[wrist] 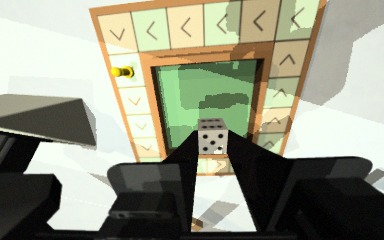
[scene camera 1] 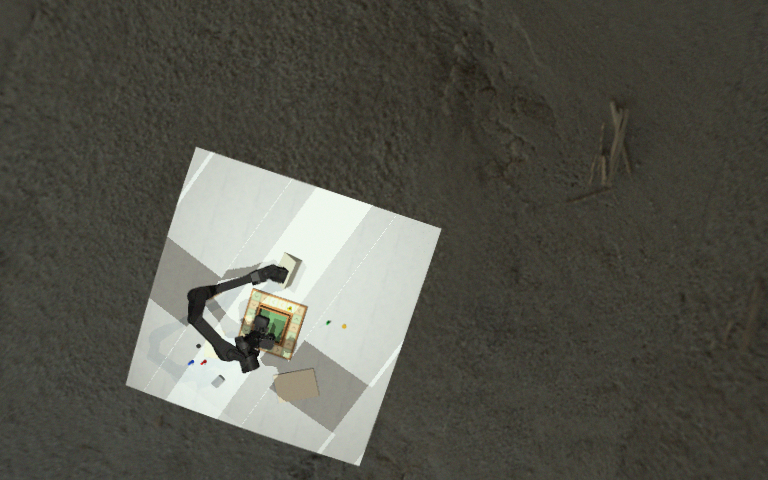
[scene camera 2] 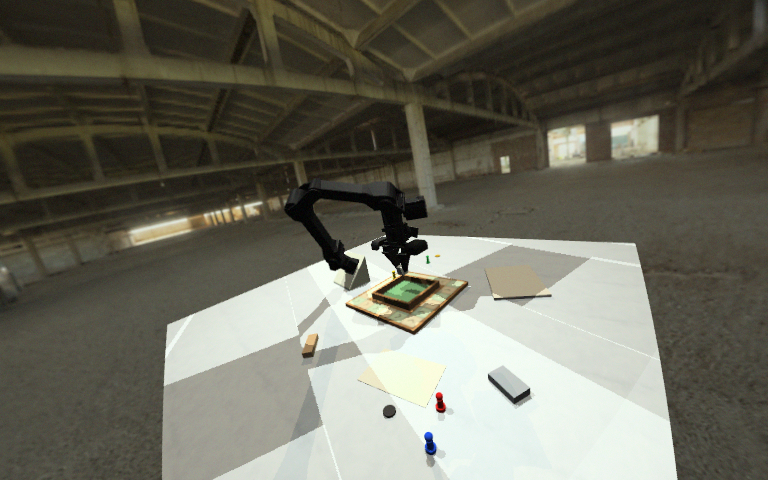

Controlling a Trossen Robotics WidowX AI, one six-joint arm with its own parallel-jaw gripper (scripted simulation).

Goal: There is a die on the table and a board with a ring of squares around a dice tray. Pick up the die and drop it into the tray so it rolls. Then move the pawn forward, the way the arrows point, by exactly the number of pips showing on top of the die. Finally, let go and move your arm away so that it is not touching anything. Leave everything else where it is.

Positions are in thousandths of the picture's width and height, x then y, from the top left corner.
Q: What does my gripper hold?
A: A white die.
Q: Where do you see a green dice tray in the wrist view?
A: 585,377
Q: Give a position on a white die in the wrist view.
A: At 553,552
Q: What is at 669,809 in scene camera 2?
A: A grey block.
